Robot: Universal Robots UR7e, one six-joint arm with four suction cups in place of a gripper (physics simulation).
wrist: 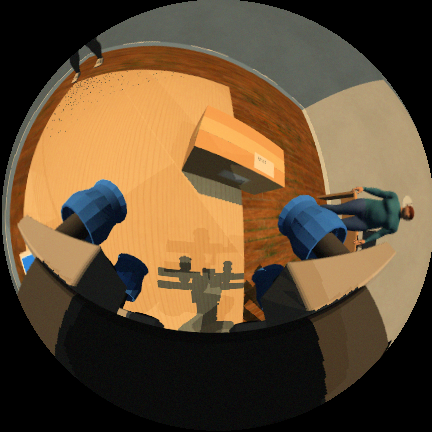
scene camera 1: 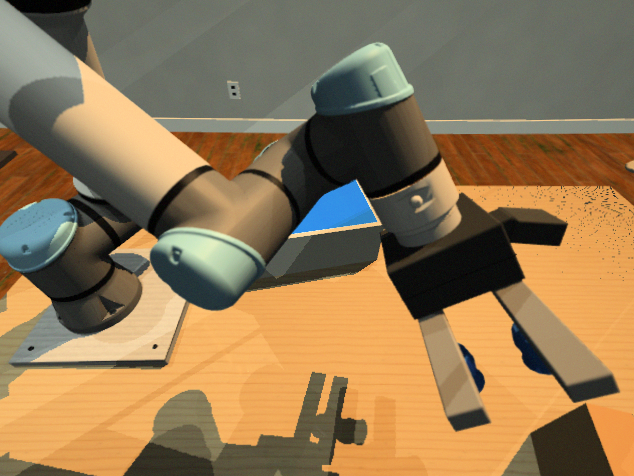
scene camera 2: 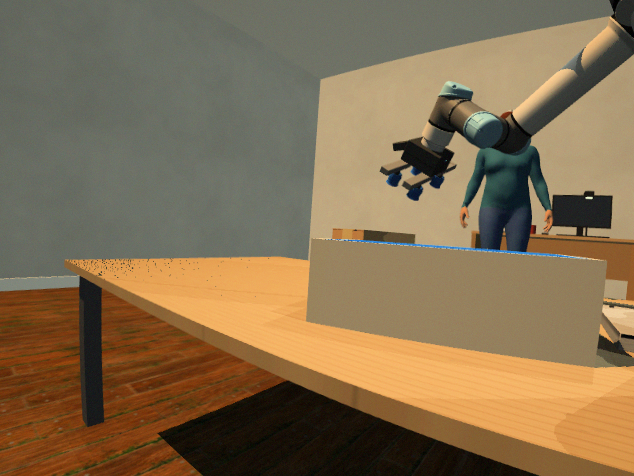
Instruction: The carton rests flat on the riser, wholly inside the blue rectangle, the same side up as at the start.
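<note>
The orange-brown carton lies on the table at the lower right of the first scene view. In the wrist view its right end reaches past the table edge, and a white label shows on its side. The grey-white riser stands on the table, its top carrying the blue rectangle, partly hidden by the arm in the first scene view. My gripper is open, tilted, with blue cups touching nothing. It hangs above the table, apart from the carton.
The wooden table carries the arm's base plate at the left of the first scene view. A person in teal stands beyond the table by a desk with a monitor. Another person's legs show at the wrist view's top left.
</note>
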